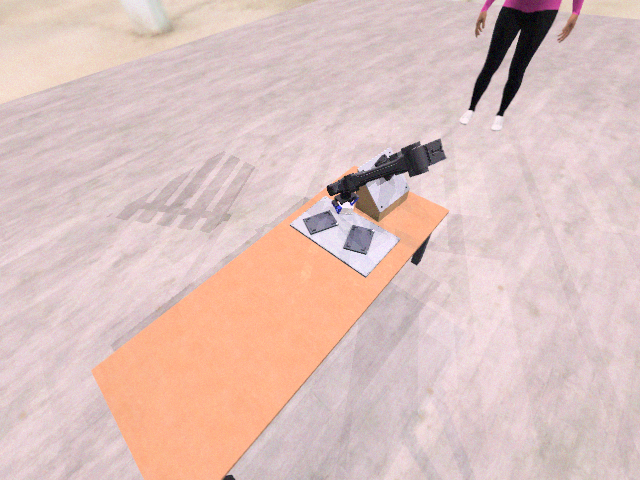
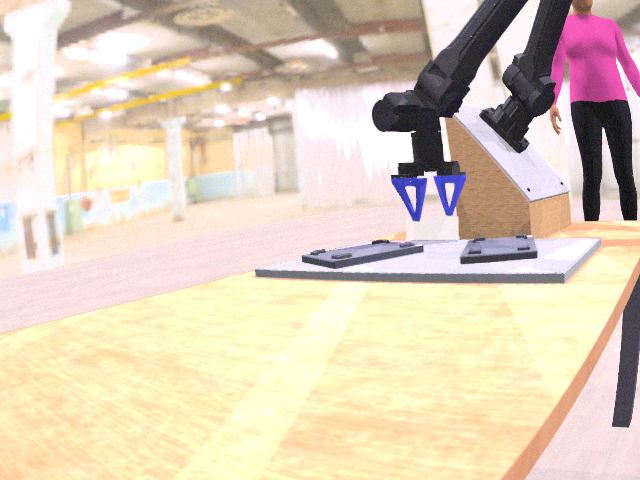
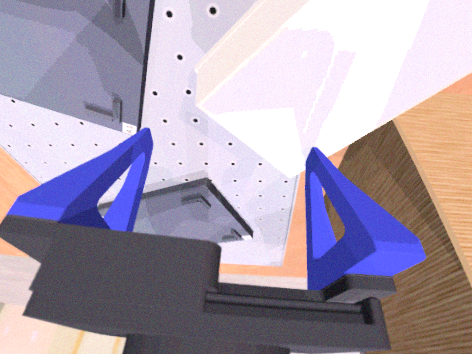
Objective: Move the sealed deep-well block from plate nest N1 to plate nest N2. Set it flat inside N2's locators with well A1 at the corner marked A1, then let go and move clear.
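Where they show: gripper, fingertip midpoint: (image 1: 344,209) (image 2: 433,218) (image 3: 230,144); arm's base, link origin: (image 2: 503,131).
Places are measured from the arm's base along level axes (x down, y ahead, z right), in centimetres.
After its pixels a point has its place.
The sealed deep-well block (image 1: 347,209) @[z 7.4, x 16.5, y 23.4 cm] (image 2: 433,229) @[z 8.6, x 17.7, y 24.4 cm] (image 3: 320,75) @[z 12.0, x 16.0, y 20.2 cm] is a white box standing upright at the back of the grey perforated board, beside the wooden wedge; whether a nest lies under it is hidden. Two dark nest plates with raised corner locators hold nothing: one (image 1: 320,222) @[z 15.0, x 19.1, y 38.1 cm] (image 2: 361,254) @[z 13.0, x 19.1, y 41.7 cm] (image 3: 175,215) and another (image 1: 359,239) @[z -8.9, x 19.1, y 35.5 cm] (image 2: 498,250) @[z -9.8, x 19.1, y 40.2 cm] (image 3: 60,55). I cannot read which is N1 or N2. The latter shows an A1 tag (image 3: 129,129) @[z 7.2, x 19.1, y 33.4 cm] at one corner. My gripper (image 1: 346,204) @[z 8.2, x 15.7, y 24.9 cm] (image 2: 433,217) @[z 8.2, x 15.7, y 24.9 cm] (image 3: 230,144) @[z 8.2, x 15.7, y 24.9 cm] is open and empty, pointing down, its fingertips near the block's top.
The grey board (image 1: 367,263) @[z -19.9, x 20.2, y 44.8 cm] (image 2: 413,276) @[z -0.4, x 20.7, y 50.1 cm] (image 3: 195,132) @[z 5.5, x 20.3, y 28.7 cm] lies on the orange table (image 1: 248,330) @[z 2.1, x 21.6, y 103.1 cm] (image 2: 310,387) @[z -11.2, x 21.6, y 86.9 cm]. A wooden wedge (image 1: 369,204) @[z -2.1, x 12.8, y 16.5 cm] (image 2: 491,196) @[z -0.8, x 12.9, y 16.3 cm] (image 3: 400,200) @[z 5.7, x 13.3, y 15.4 cm] with a sloped metal plate carries the arm base close to the block. A person (image 1: 516,51) (image 2: 594,103) stands behind the table.
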